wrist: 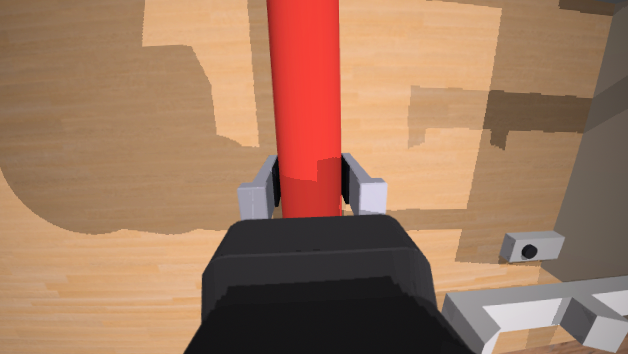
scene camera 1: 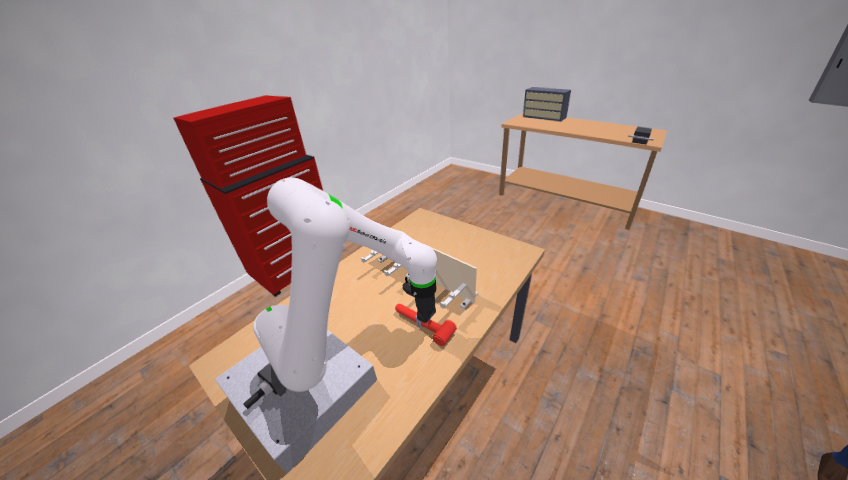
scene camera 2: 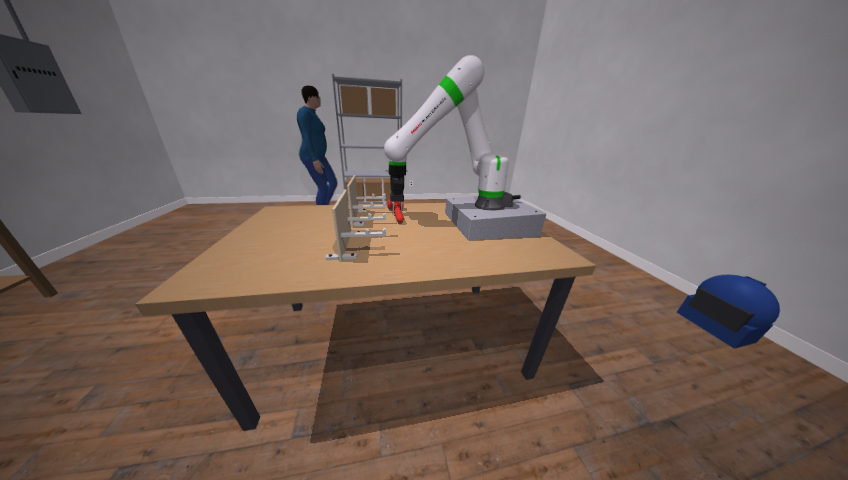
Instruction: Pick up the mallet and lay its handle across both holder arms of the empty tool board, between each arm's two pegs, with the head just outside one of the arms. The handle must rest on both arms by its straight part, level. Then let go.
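Frame: origin at the arm's base, x right, y ahead, z up, level; centimetres.
Seen in the pictures: gripper, fingertip midpoint: (wrist: 309, 169) (scene camera 1: 423, 323); arm's base, origin of the base link: (scene camera 2: 489, 206).
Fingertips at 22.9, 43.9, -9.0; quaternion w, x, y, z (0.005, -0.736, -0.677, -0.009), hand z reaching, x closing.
Offsets run from my fingertips to a thing's top centre, as dx, dy, dz. Level surfaces: height alone.
My gripper (scene camera 1: 420, 324) (scene camera 2: 396, 206) (wrist: 309, 169) is shut on the handle of the red mallet @(-0.5, +0.0, +4.7) (scene camera 1: 444, 333) (scene camera 2: 398, 212) (wrist: 306, 90) and points down. The mallet lies about level, low over the table; whether it touches the table I cannot tell. Its head is at the right in scene camera 1. A tool board (scene camera 1: 459, 270) (scene camera 2: 352, 193) (wrist: 595, 180) stands beside it, with a white holder arm (scene camera 1: 454, 295) (wrist: 520, 292) carrying pegs. The handle is apart from this arm, on the robot's side. A second board (scene camera 2: 340, 226) stands nearer scene camera 2. No tool shows on the visible holder arms.
The boards stand on a wooden table @(dz -1.5) (scene camera 1: 505, 249) (scene camera 2: 238, 267). The robot's grey base block (scene camera 1: 351, 371) (scene camera 2: 505, 226) stands on it too. A bolted foot @(+10.1, +21.8, -0.3) (wrist: 545, 245) sticks out below the board. A person (scene camera 2: 312, 139) stands beyond the table.
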